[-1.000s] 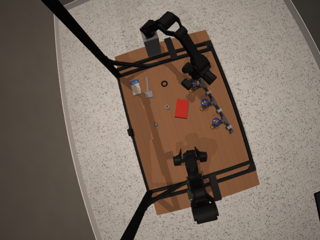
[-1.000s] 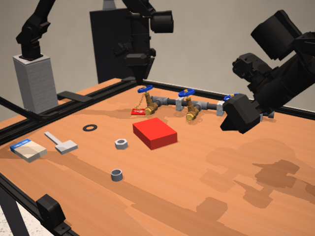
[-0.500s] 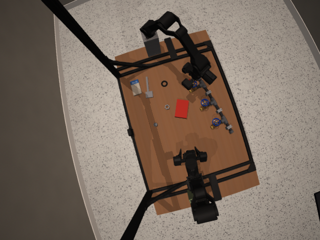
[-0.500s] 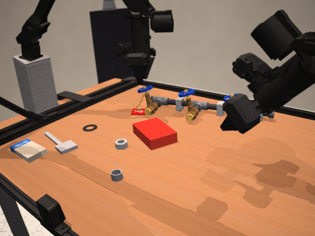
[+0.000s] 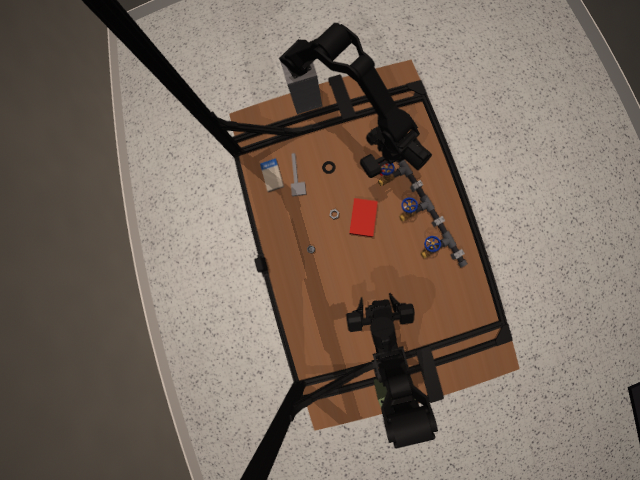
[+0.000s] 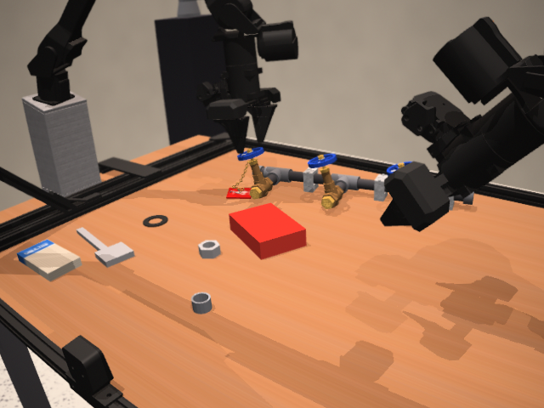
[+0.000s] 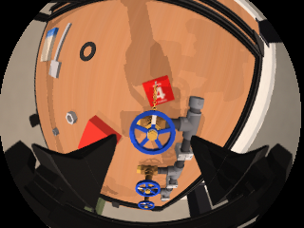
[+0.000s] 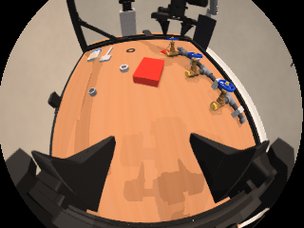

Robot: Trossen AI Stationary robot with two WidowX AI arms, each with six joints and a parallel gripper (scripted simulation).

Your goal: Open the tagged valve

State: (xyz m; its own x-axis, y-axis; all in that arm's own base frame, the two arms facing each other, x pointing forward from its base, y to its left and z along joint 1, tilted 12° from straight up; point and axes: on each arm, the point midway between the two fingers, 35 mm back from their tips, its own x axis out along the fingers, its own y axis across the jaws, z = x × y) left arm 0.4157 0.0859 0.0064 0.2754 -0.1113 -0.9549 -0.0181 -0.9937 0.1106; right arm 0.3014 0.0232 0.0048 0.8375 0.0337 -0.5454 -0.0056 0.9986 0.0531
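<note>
Right now my left hand is 10 mm past the red tag, 40 mm to the right of it and 130 mm above it. Round my left hand: box 380 mm behind, 120 mm to the left, 130 mm below; red block 120 mm behind, 130 mm to the right, 120 mm below; grey t-shaped piece 300 mm behind, 80 mm to the left, 130 mm below.
</note>
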